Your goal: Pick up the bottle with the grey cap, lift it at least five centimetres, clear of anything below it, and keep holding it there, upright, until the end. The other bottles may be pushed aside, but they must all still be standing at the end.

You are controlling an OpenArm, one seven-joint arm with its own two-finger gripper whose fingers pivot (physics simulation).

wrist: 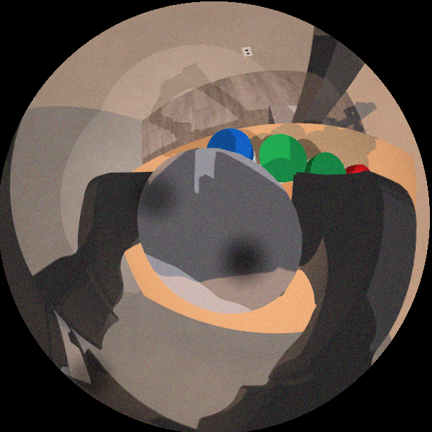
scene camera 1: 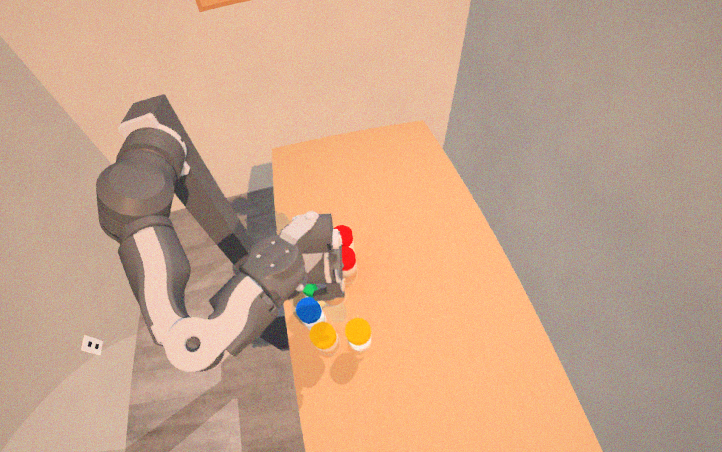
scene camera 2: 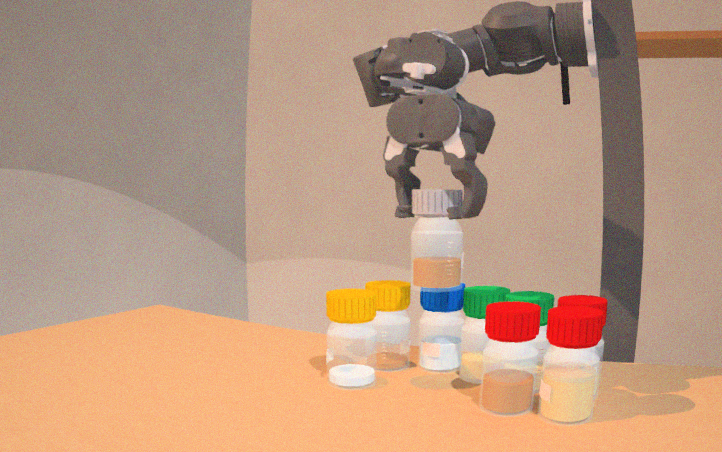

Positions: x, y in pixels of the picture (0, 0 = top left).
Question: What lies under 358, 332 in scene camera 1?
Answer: A yellow-capped bottle.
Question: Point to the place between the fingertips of my gripper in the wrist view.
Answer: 226, 227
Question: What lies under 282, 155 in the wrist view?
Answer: A green-capped bottle.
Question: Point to a yellow-capped bottle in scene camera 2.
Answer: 392, 323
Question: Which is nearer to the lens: the green-capped bottle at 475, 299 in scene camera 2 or the red-capped bottle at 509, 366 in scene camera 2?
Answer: The red-capped bottle.
